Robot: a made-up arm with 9 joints. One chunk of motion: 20 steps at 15 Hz.
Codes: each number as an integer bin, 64 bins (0 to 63) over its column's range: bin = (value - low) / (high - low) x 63, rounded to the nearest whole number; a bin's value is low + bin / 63 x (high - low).
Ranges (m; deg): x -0.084..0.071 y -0.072..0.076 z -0.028..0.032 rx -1.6..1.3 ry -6..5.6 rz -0.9..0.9
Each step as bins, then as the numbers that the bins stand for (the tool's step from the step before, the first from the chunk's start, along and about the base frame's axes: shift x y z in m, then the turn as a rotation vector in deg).
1 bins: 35 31 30 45 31 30
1 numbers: 0.00211 0.00083 0.00057 0.471 -0.292 -0.043
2 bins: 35 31 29 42 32 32
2 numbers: 0.00211 0.00083 -0.00038 0.333 -0.108 0.014
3 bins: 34 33 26 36 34 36
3 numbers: -0.00035 0.00552 -0.00324 0.057 0.260 0.129
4 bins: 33 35 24 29 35 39
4 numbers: -0.00281 0.01022 -0.00514 -0.265 0.444 0.214
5 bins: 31 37 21 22 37 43
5 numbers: -0.00773 0.01492 -0.00800 -0.587 0.813 0.329
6 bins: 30 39 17 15 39 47
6 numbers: -0.01019 0.01962 -0.01181 -0.910 1.181 0.443
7 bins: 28 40 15 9 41 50
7 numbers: -0.01511 0.02197 -0.01371 -1.186 1.549 0.529
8 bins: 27 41 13 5 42 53
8 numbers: -0.01757 0.02432 -0.01562 -1.370 1.733 0.614
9 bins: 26 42 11 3 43 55
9 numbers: -0.02003 0.02667 -0.01752 -1.462 1.917 0.671
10 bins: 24 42 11 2 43 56
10 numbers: -0.02495 0.02667 -0.01752 -1.508 1.917 0.700
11 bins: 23 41 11 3 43 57
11 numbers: -0.02741 0.02432 -0.01752 -1.462 1.917 0.729
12 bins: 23 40 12 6 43 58
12 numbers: -0.02741 0.02197 -0.01657 -1.324 1.917 0.757
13 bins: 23 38 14 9 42 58
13 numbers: -0.02741 0.01727 -0.01467 -1.186 1.733 0.757
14 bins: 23 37 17 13 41 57
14 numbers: -0.02741 0.01492 -0.01181 -1.002 1.549 0.729
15 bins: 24 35 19 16 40 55
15 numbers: -0.02495 0.01022 -0.00990 -0.863 1.365 0.671
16 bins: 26 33 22 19 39 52
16 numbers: -0.02003 0.00552 -0.00705 -0.725 1.181 0.586
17 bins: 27 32 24 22 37 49
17 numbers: -0.01757 0.00317 -0.00514 -0.587 0.813 0.500
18 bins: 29 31 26 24 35 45
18 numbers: -0.01265 0.00083 -0.00324 -0.495 0.444 0.386
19 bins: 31 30 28 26 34 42
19 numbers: -0.00773 -0.00152 -0.00133 -0.403 0.260 0.300
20 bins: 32 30 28 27 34 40
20 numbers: -0.00527 -0.00152 -0.00133 -0.357 0.260 0.243
